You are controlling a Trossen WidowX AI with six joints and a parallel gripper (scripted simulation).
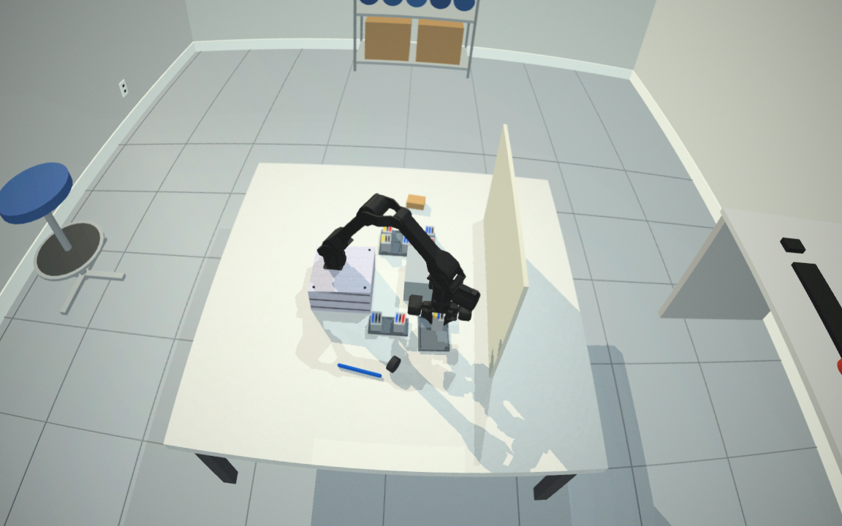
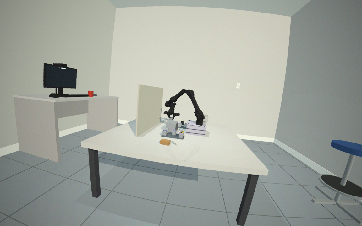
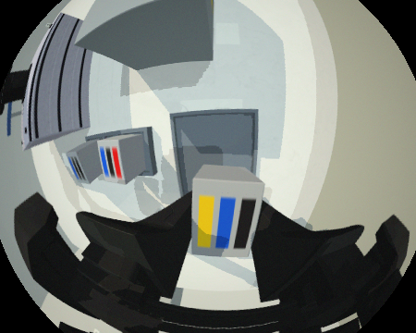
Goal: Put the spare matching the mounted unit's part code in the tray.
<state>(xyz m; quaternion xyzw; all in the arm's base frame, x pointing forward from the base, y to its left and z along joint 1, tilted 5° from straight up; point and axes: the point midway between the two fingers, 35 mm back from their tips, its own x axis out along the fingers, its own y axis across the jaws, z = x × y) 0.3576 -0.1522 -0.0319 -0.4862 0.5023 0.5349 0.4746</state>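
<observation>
Now: the dark grey tray 10 mm behind my gripper tip and 60 mm below it. Also, from my gripper tip: spare 30 mm above; then black cylinder 110 mm behind, 140 mm to the right, 40 mm below; then rack 150 mm behind, 60 mm below.
</observation>
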